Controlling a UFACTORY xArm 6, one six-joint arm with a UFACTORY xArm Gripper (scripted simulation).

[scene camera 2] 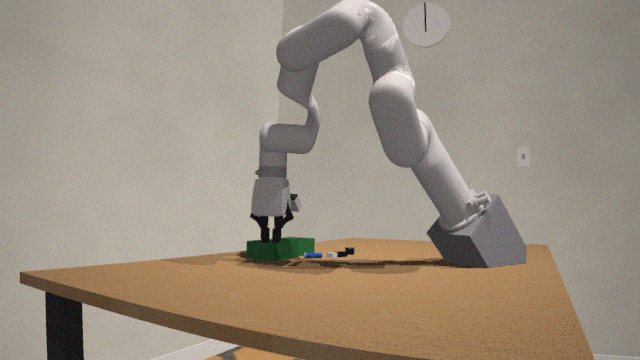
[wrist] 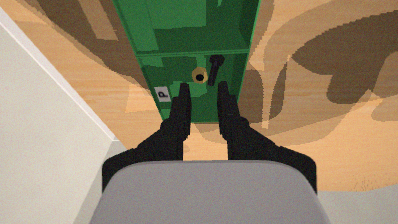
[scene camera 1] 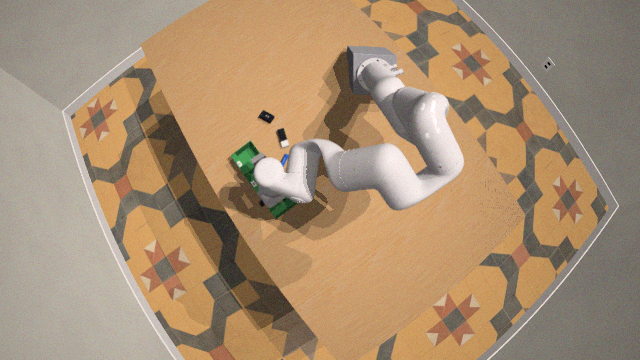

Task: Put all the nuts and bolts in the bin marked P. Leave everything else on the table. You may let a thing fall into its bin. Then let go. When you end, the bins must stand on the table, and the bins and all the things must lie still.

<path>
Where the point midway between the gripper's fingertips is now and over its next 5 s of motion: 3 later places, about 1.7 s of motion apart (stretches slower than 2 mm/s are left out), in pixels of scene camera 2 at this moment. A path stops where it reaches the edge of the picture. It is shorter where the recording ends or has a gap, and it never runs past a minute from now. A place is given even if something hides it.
My gripper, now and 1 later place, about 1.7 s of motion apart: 270,242; 271,194
</path>
